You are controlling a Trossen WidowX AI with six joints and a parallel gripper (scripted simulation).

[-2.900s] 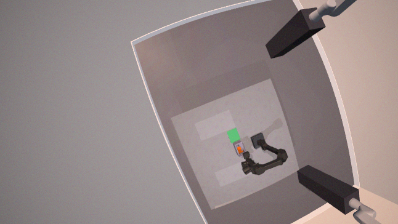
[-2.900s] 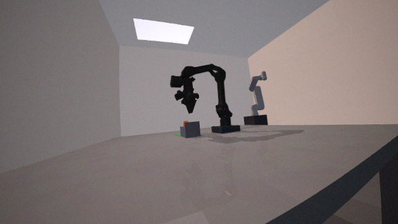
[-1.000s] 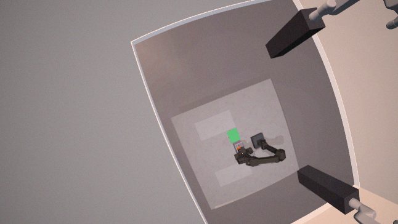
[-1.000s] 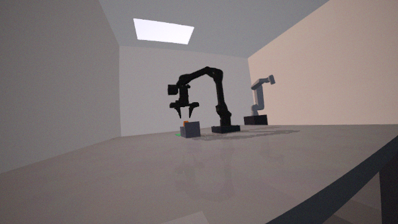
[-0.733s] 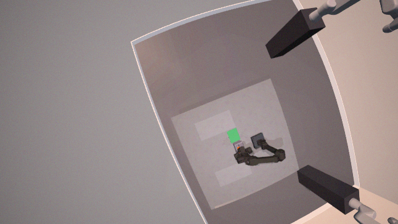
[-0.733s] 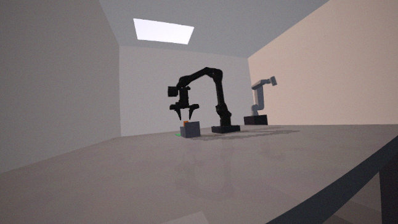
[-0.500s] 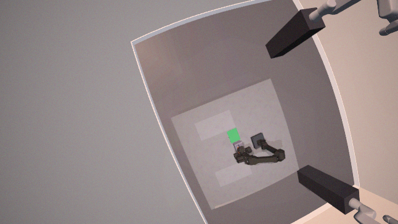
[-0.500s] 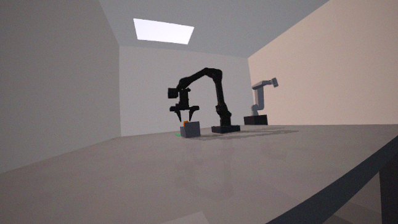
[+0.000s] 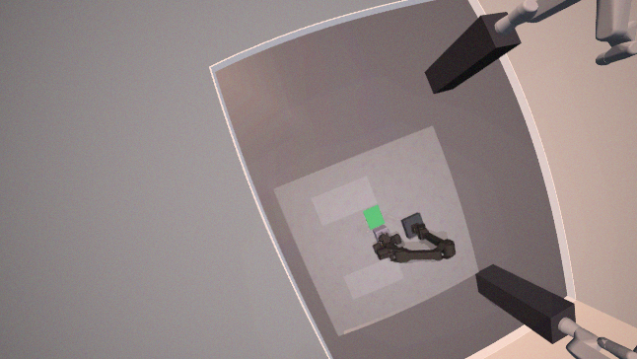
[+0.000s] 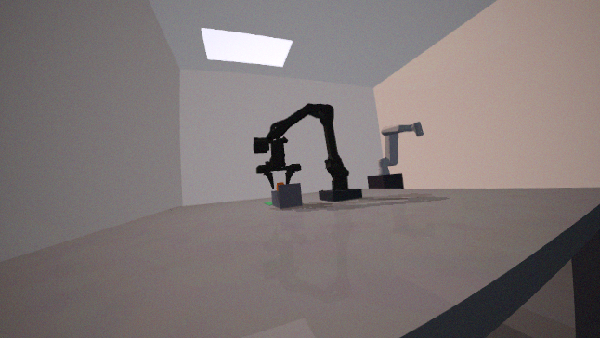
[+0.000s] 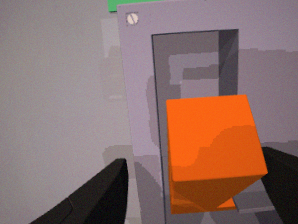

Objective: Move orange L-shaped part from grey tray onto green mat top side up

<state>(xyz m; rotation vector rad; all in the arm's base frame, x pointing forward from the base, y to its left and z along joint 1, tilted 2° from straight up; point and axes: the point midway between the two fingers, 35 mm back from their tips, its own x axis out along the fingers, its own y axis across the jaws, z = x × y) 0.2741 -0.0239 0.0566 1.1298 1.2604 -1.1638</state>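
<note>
My gripper tip is now 2 cm past the orange L-shaped part, 3 cm to the right of it and 3 cm above it. The rest, counted from my gripper tip: green mat: 1 cm behind, 15 cm to the right, 9 cm below.
</note>
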